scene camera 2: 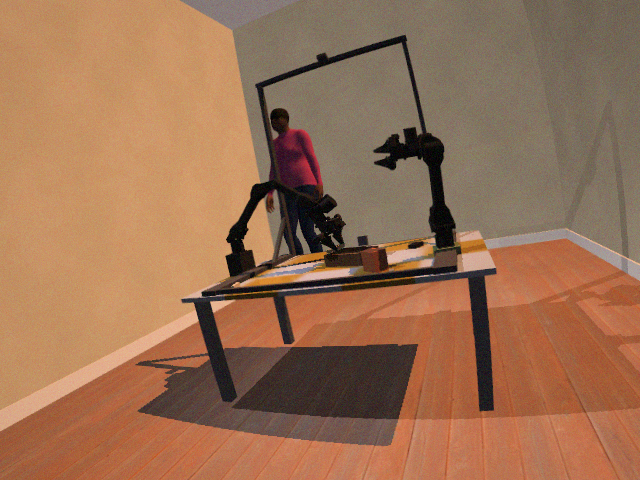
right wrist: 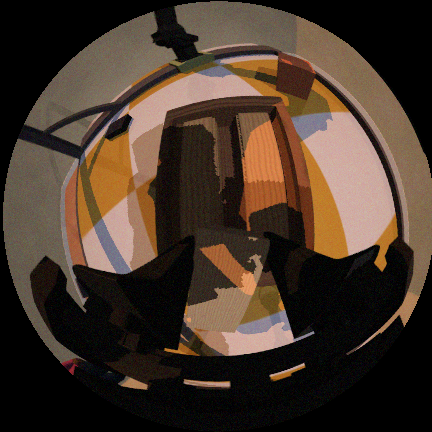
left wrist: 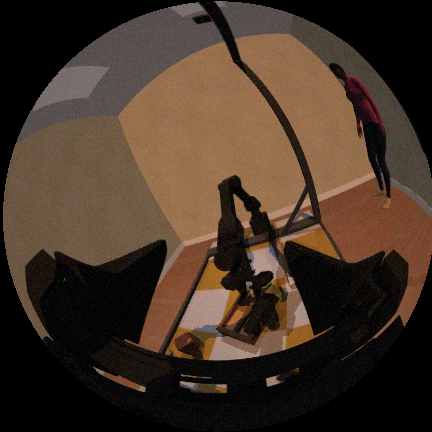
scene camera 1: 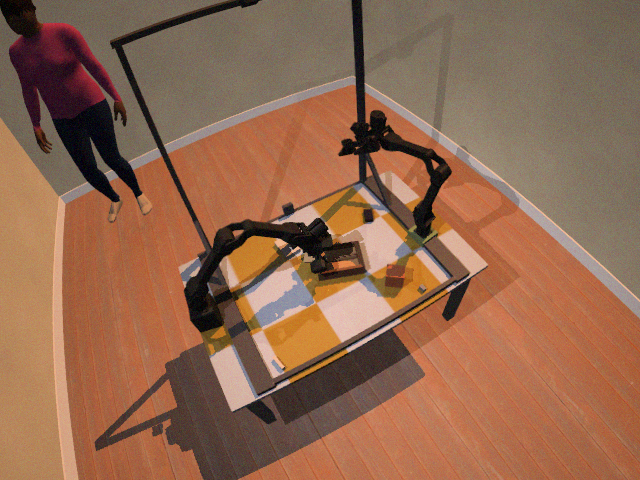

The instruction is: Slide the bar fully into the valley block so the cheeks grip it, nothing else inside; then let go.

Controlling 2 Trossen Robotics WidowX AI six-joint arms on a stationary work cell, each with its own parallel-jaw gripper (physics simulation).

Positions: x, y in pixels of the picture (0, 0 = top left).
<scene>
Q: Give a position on a wooden bar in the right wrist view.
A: At 227, 261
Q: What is my right gripper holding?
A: A wooden bar.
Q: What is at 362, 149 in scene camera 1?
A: My left gripper.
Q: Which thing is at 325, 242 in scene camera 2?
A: My right gripper.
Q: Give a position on a black frame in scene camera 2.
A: At 402, 39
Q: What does my left gripper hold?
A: Nothing.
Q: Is my left gripper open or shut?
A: Open.
</scene>
